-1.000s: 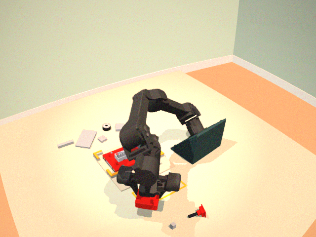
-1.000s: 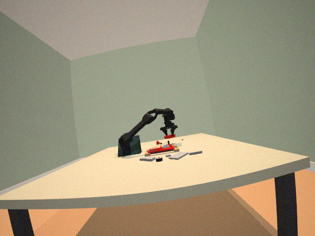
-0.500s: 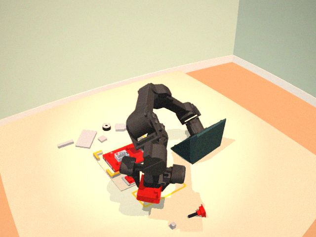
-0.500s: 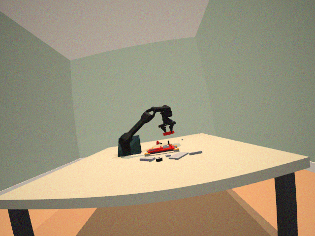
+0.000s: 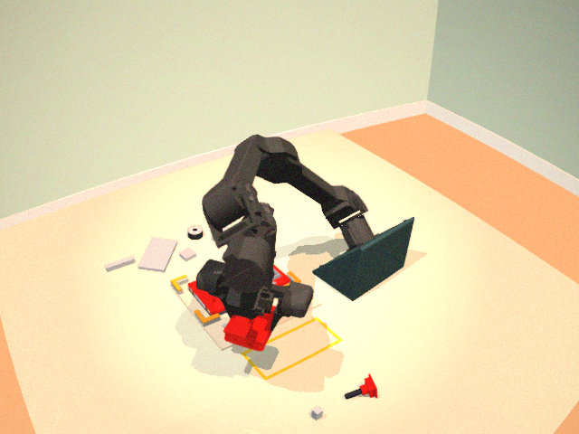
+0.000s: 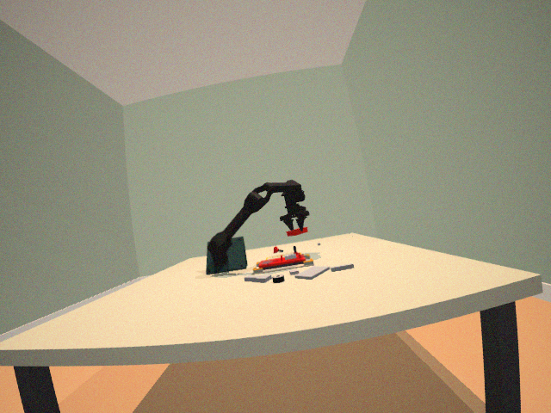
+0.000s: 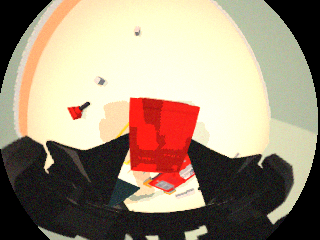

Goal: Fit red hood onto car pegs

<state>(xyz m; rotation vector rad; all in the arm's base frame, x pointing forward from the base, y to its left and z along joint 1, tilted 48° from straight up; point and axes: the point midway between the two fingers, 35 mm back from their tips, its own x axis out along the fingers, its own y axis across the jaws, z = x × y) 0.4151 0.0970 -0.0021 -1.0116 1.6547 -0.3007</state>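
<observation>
Right now the grey engine block is 90 mm behind my gripper tip, 190 mm to the right of it and 100 mm below it. From my gripper tip the other things lie so: black wheel: 180 mm behind, 420 mm to the right, 110 mm below; then red hood: right at my gripper tip.
</observation>
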